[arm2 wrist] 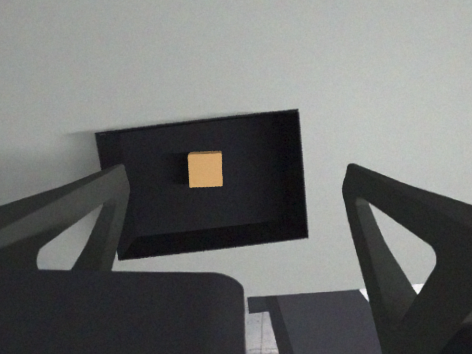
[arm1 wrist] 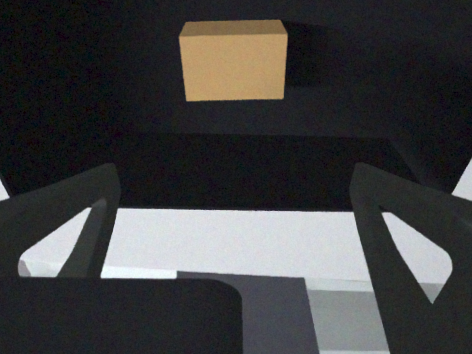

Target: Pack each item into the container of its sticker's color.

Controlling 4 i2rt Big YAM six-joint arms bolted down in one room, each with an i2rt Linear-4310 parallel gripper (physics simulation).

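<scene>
In the arm1 wrist view a tan box-shaped item (arm1 wrist: 234,67) lies inside a black container (arm1 wrist: 250,170), above and ahead of the fingers. The arm1 gripper (arm1 wrist: 235,175) is open, with nothing between its fingertips. In the arm2 wrist view a tan block (arm2 wrist: 205,170) lies inside a black open container (arm2 wrist: 260,200), left of the container's middle. The arm2 gripper (arm2 wrist: 236,175) is open above it, with its left fingertip overlapping the container's left side in the view. No coloured sticker shows on either item. The arm3 and arm4 grippers do not show.
In the arm1 wrist view a dark grey block-like part (arm1 wrist: 280,315) shows at the bottom, beside a light surface (arm1 wrist: 235,240). In the arm2 wrist view the container stands on a grey surface (arm2 wrist: 200,60), and a dark part (arm2 wrist: 325,320) shows at the bottom.
</scene>
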